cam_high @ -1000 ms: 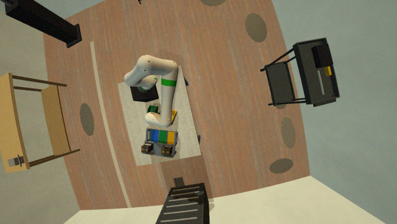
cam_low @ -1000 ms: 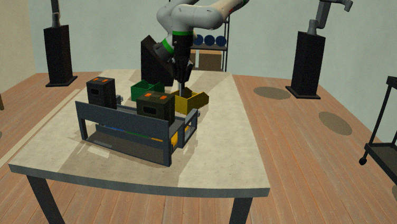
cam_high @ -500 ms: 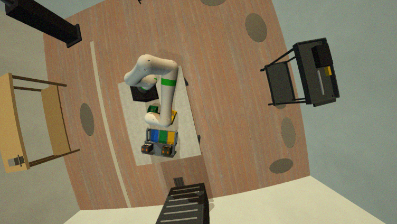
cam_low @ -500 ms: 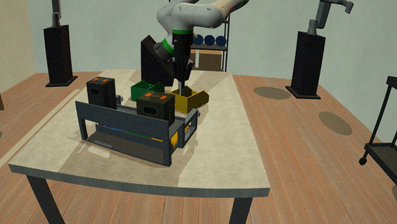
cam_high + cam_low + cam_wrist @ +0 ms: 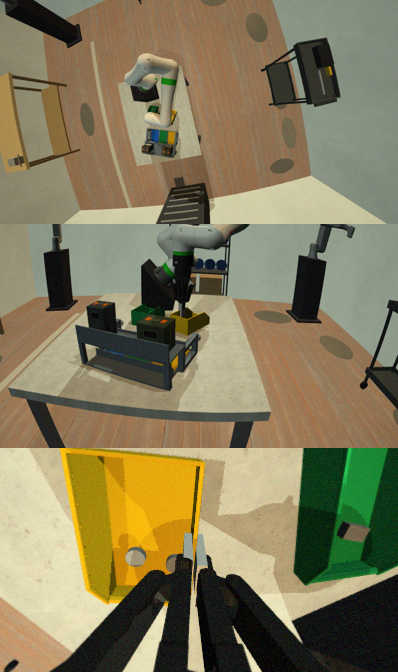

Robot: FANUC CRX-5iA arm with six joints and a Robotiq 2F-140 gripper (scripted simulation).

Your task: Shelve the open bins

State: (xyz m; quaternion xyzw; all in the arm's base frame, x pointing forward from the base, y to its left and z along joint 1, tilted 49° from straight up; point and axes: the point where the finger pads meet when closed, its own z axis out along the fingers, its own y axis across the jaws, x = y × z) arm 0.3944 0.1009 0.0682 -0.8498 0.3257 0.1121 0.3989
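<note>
My gripper is now 4 cm to the right of the yellow bin, 4 cm above it and 3 cm short of it. Also, from my hand: green bin: 17 cm to the right, 9 cm behind, 6 cm below.
</note>
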